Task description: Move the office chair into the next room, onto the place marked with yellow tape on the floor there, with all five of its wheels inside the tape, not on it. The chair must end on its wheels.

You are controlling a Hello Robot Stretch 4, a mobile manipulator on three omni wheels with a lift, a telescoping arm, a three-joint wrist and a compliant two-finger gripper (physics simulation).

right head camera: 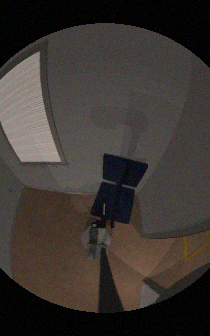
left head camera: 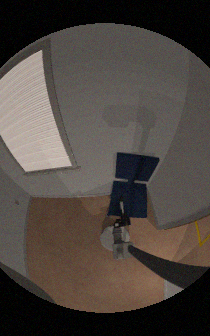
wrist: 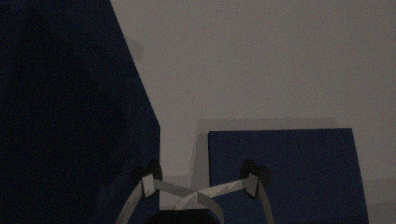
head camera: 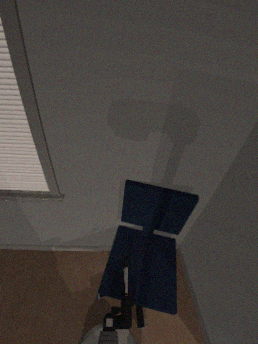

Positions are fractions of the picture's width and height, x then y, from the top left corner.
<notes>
I see an office chair (head camera: 0.59, 0.80).
The office chair also shows in the right head camera view (right head camera: 0.56, 0.61), in the left head camera view (left head camera: 0.62, 0.50) and in the wrist view (wrist: 0.21, 0.54).
</notes>
